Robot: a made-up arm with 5 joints. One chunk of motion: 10 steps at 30 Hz.
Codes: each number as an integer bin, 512 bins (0 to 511) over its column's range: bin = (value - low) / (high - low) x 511, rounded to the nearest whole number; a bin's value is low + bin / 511 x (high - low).
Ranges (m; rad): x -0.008..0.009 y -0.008..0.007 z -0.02..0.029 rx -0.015..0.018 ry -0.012..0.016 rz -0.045..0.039
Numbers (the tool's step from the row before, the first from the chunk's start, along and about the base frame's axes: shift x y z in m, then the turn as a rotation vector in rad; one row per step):
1: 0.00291 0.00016 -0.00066 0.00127 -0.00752 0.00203
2: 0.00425 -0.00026 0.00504 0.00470 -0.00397 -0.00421
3: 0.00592 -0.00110 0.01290 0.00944 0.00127 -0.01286
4: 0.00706 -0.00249 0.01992 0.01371 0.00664 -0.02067
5: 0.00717 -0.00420 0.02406 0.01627 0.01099 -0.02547
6: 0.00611 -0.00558 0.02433 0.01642 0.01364 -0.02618
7: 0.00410 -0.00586 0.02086 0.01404 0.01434 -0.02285
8: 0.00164 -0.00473 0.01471 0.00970 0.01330 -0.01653
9: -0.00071 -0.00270 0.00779 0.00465 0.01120 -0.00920
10: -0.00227 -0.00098 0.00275 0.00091 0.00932 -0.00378
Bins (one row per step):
1: 328 278 202 252 82 286
2: 368 264 261 305 147 248
3: 418 235 343 378 242 196
4: 453 188 416 445 340 148
5: 456 129 459 484 420 119
6: 424 82 462 487 468 114
7: 364 73 426 450 481 135
8: 290 111 362 382 462 173
9: 219 181 290 304 423 218
10: 172 239 237 246 389 251

